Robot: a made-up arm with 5 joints.
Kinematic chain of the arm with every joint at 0, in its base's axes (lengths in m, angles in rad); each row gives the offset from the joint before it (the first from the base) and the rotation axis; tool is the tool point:
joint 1: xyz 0 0 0.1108 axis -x
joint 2: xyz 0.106 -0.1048 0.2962 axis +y
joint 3: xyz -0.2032 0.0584 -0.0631 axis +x
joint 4: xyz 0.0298 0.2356 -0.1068 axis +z
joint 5: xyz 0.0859 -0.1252 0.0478 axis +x
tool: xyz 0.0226 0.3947 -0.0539
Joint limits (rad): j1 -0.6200..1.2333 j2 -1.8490..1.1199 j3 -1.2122..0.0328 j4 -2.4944..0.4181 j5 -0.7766..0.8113
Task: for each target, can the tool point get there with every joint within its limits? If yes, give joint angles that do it. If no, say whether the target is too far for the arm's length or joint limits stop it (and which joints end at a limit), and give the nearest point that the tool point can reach.
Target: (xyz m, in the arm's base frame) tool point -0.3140 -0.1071 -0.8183
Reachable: no: joint limits stop it (at a limit: joint 1, joint 4) | nearest point -0.1156 0.0555 -0.2762 | short by 0.600 m
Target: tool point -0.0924 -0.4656 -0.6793
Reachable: no: joint limits stop it (at a limit: joint 3, joint 4, joint 5) | nearest point -0.0110 -0.1878 -0.2079 | short by 0.553 m
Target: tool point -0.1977 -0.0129 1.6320
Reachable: no: too far | nearest point 0.0073 0.1240 0.7524 | short by 0.913 m
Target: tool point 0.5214 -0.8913 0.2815
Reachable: no: joint limits stop it (at a limit: joint 1, joint 2, joint 3, joint 5) | nearest point 0.4975 -0.4882 0.2468 | short by 0.405 m
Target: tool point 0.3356 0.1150 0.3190
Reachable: yes | joints 0.6074 -1.1687 -0.1542 -1.9061 -0.1364
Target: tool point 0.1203 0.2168 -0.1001
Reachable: yes | joints 0.4179 -0.0411 -0.7571 -0.2459 0.2363
